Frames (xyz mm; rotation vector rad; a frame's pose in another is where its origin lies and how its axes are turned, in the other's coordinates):
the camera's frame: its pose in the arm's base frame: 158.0 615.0 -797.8 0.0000 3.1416 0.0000
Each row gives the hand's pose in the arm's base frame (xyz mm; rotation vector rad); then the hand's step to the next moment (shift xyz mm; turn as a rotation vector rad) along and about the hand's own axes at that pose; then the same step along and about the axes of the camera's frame.
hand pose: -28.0 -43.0 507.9 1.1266 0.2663 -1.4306
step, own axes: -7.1 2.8 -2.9 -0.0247 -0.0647 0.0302
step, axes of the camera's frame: -2.3 6.0 -5.1 0.0749 0.0091 -0.0044
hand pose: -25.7 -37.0 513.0 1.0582 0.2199 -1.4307
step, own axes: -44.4 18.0 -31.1 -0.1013 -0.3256 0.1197
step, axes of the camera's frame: -20.7 48.6 -21.7 0.3574 0.0525 0.0116
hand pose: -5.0 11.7 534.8 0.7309 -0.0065 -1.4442
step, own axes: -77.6 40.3 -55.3 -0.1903 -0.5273 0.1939
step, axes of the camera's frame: -46.5 92.1 -7.3 0.5831 0.1084 0.0078
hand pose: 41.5 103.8 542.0 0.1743 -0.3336 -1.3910
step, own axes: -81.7 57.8 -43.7 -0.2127 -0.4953 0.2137
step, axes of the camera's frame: -56.8 87.1 33.4 0.5630 0.1375 -0.0180
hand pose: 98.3 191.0 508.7 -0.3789 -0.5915 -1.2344
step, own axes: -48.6 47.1 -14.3 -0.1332 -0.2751 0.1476
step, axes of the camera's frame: -37.8 43.0 38.8 0.3221 0.1044 -0.0237
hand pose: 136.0 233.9 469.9 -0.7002 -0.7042 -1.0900
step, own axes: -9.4 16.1 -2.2 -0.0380 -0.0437 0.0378
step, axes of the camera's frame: -12.7 8.1 11.2 0.0585 0.0369 0.0011
